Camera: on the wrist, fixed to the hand. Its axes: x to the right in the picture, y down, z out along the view.
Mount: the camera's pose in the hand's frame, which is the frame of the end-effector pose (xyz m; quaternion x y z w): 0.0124 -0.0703 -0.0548 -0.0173 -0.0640 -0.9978 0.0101
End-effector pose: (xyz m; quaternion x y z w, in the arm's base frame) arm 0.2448 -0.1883 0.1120 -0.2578 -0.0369 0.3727 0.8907
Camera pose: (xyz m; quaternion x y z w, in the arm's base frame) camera 0.3132 -0.2449 0.0973 0.0427 -0.3210 -0.8690 0.3740
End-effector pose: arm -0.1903 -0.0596 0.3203 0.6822 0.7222 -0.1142 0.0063
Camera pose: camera -0.2525 -0.0409 0.3826 0.7211 -0.6895 0.0386 0.0559
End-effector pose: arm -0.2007 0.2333 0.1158 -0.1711 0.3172 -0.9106 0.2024
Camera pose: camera -0.2538 0.3056 0.1230 0.3800 0.1647 0.1947 0.8891
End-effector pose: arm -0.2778 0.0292 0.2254 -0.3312 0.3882 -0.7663 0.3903
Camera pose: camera -0.3521 0.0647 0.2617 0.4465 0.3383 0.3693 0.7415
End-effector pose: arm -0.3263 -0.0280 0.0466 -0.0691 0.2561 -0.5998 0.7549
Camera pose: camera -0.4114 -0.0476 0.0247 0.3077 0.1043 0.7504 0.5756
